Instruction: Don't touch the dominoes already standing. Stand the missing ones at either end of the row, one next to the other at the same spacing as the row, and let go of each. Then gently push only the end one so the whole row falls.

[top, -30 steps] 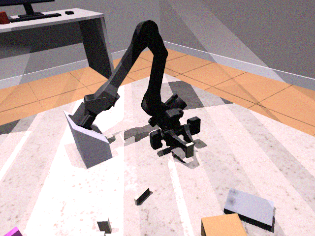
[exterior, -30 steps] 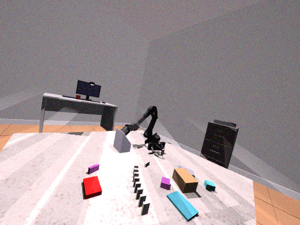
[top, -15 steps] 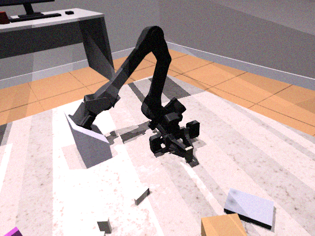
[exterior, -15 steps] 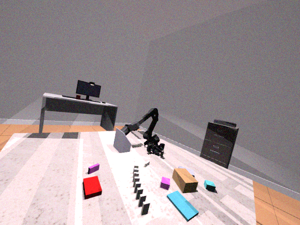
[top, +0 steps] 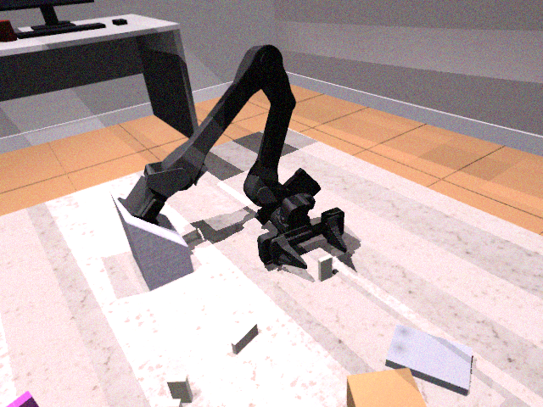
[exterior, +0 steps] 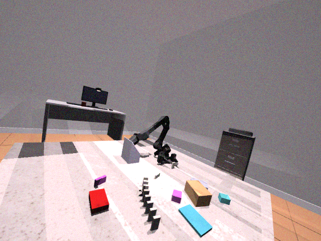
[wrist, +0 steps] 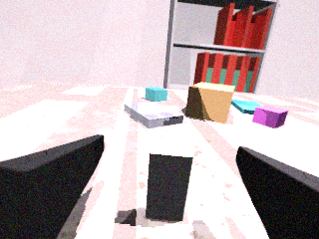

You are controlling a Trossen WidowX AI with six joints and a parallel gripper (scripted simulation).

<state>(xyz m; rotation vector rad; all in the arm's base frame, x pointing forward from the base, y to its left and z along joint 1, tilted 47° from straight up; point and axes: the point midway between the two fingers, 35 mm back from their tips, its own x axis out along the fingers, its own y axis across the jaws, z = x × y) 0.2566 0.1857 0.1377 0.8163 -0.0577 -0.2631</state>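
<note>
Right now the grey slab is 22 cm ahead of my gripper tip, 4 cm below it and 2 cm to the right of it. Round my gripper tip: teal cube: 37 cm ahead, 5 cm to the right, 4 cm below; then purple cube: 25 cm to the right, 19 cm ahead, 4 cm below; then tan box: 25 cm ahead, 15 cm to the right, 2 cm below.
</note>
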